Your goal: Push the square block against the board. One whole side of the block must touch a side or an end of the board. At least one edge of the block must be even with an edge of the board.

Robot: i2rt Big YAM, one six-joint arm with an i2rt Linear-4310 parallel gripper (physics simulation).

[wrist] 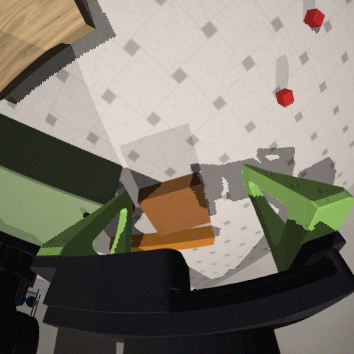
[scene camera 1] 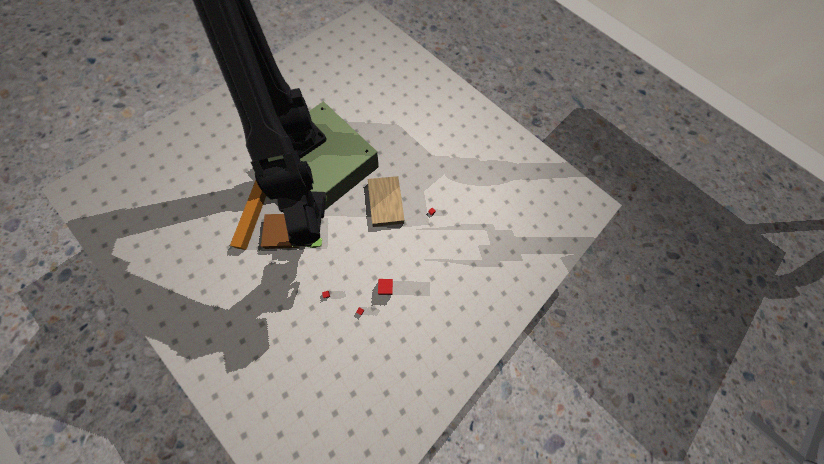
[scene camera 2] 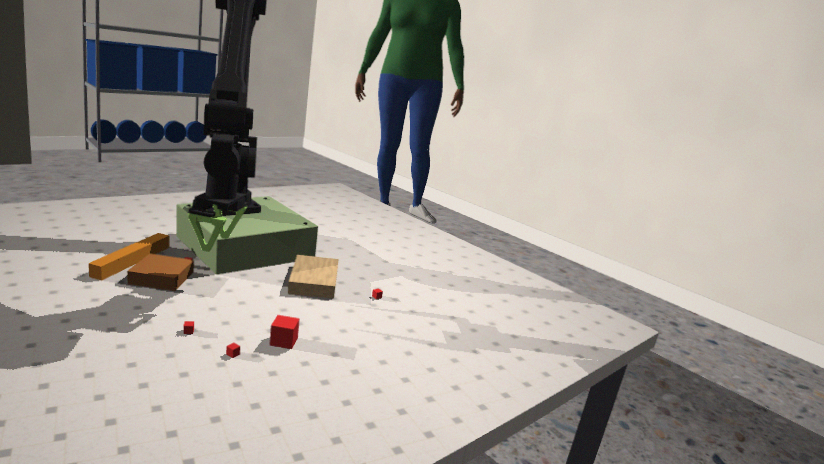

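Pixels of known places: gripper, between the fingertips: (wrist: pixel 183 183) (scene camera 2: pixel 215 244); arm's base, origin of its link: (wrist: pixel 18 249) (scene camera 1: pixel 303 141).
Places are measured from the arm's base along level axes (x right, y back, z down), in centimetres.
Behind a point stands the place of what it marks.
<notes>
The square brown block (scene camera 1: pixel 274 230) {x 22.9, y -15.3, z 5.7 cm} (scene camera 2: pixel 160 270) {x 22.4, y -18.6, z 5.7 cm} (wrist: pixel 175 210) {x 20.8, y -16.5, z 5.7 cm} lies flat. The long orange board (scene camera 1: pixel 246 221) {x 27.3, y -7.8, z 5.5 cm} (scene camera 2: pixel 121 259) {x 28.1, y -9.9, z 6.0 cm} (wrist: pixel 185 240) {x 28.0, y -9.8, z 5.7 cm} lies beside it, left of it in scene camera 1. They stand at a slight angle, with a wedge of table showing between them at one end. Whether a corner of the block touches the board, I cannot tell. My gripper (scene camera 2: pixel 216 242) {x 13.9, y -26.3, z -2.0 cm} (wrist: pixel 183 183) {x 13.9, y -26.3, z -2.0 cm} is open and empty, raised above the table near the block's side away from the board. In scene camera 1 the arm hides part of the block and most of the fingers.
The green base (scene camera 1: pixel 345 167) {x -4.2, y -15.1, z 0.0 cm} (scene camera 2: pixel 265 244) {x -1.0, y -17.7, z 2.9 cm} (wrist: pixel 45 205) {x 3.7, y -14.7, z 0.1 cm} stands behind the block. A pale wooden block (scene camera 1: pixel 385 198) {x -8.3, y -28.4, z 5.7 cm} (scene camera 2: pixel 314 273) {x -6.9, y -30.5, z 5.7 cm} (wrist: pixel 35 35) {x -4.0, y -29.2, z 5.7 cm} lies to the right. A larger red cube (scene camera 1: pixel 385 286) {x 9.5, y -49.1, z 4.6 cm} (scene camera 2: pixel 284 331) {x 10.4, y -50.8, z 5.4 cm} and several tiny ones lie around. Part of one shows behind the brown block.
</notes>
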